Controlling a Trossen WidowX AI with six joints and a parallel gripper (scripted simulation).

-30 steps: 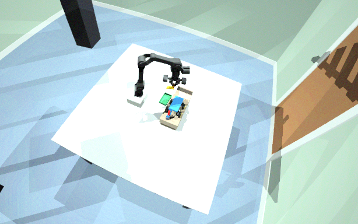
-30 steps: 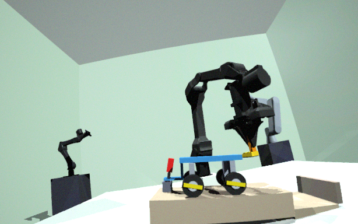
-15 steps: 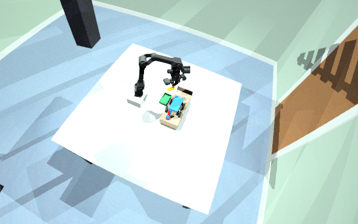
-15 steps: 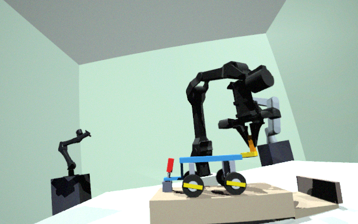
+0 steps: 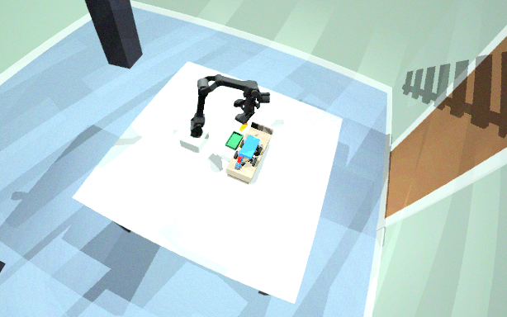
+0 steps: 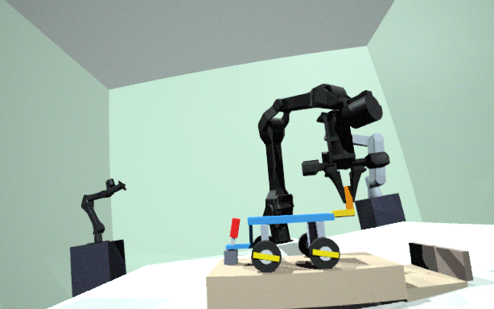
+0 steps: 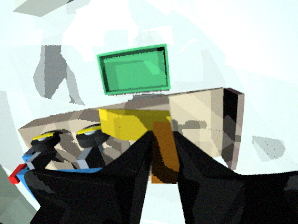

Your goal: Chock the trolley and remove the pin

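Right now the red-headed stop pin is 3 cm ahead of my gripper tip, 26 cm to the right of it and 3 cm below it. The rest, counted from my gripper tip: trolley (7 cm ahead, 16 cm to the right, 5 cm below); yellow chock (1 cm behind, 2 cm to the right, 1 cm below); dark end wall (10 cm ahead, 10 cm to the left, 13 cm below).
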